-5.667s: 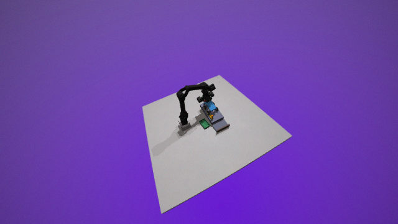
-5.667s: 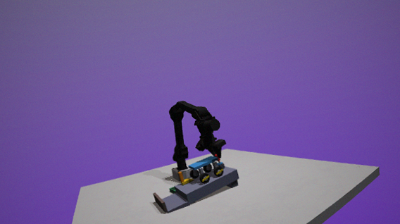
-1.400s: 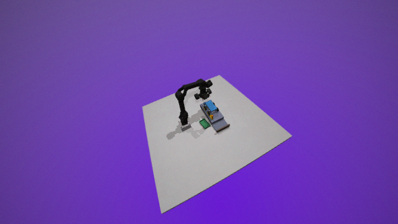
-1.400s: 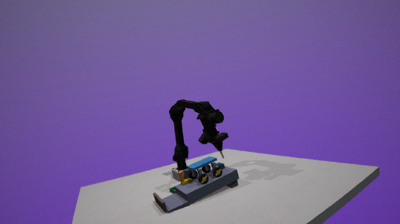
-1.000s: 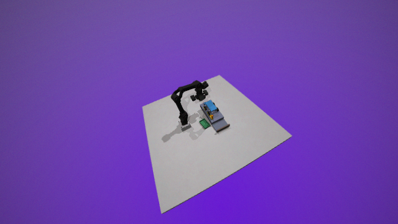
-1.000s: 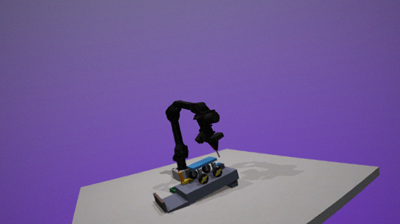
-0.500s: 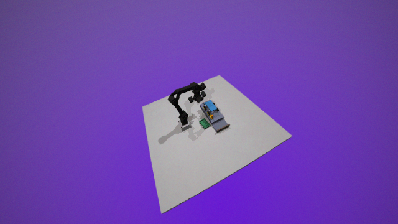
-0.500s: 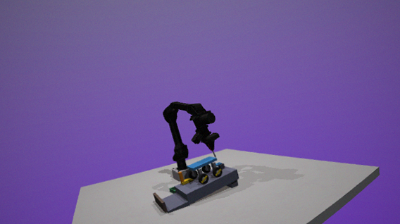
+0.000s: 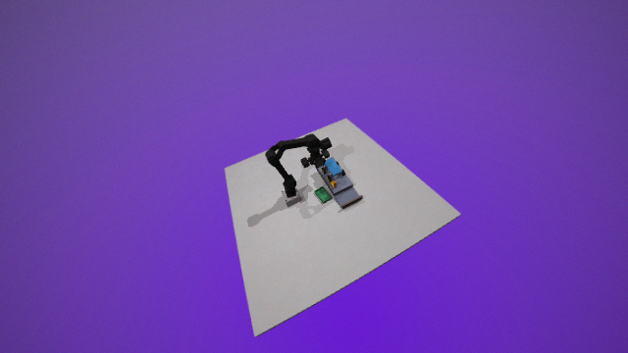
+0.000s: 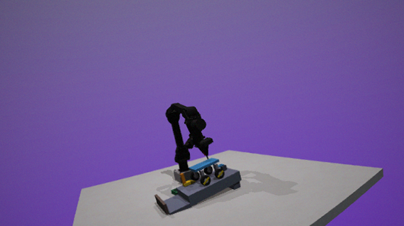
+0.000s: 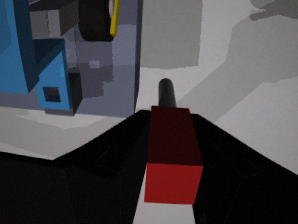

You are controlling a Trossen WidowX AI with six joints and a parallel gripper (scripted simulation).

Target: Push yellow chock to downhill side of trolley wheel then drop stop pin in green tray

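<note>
Now: the yellow chock 140 mm to the right of my gripper tip, 90 mm below it and 70 mm ahead of it. From my gripper tip the other things lie so: red-headed stop pin (right at my gripper tip); then blue trolley (110 mm ahead, 60 mm below, 50 mm to the right); then brown lip (290 mm to the right, 150 mm ahead, 140 mm below).
</note>
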